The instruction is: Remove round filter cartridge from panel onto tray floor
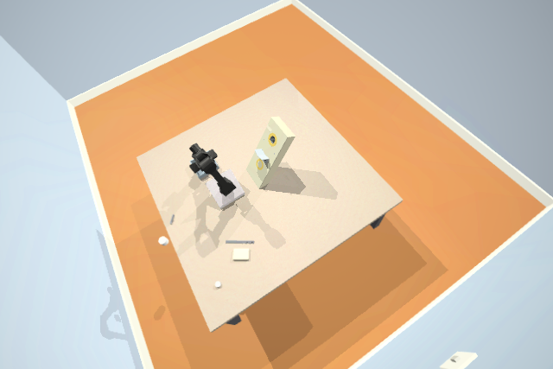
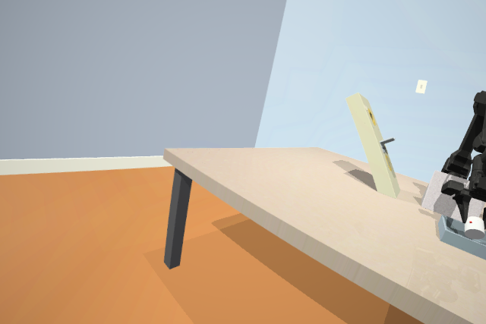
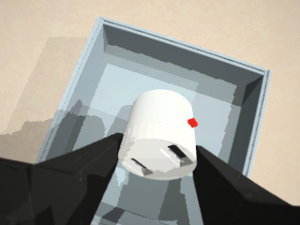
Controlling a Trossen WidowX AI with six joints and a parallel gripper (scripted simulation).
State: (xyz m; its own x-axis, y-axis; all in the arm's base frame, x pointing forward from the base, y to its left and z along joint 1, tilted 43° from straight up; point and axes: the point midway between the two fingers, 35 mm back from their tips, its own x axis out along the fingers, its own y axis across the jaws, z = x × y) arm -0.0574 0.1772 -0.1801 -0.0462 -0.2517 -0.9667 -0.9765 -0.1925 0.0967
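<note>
My gripper tip is right at the white round filter cartridge. The rest, counted from my gripper tip: blue tray: 40 mm below, 10 mm to the left; white block: 660 mm to the right, 50 mm behind, 40 mm below.
</note>
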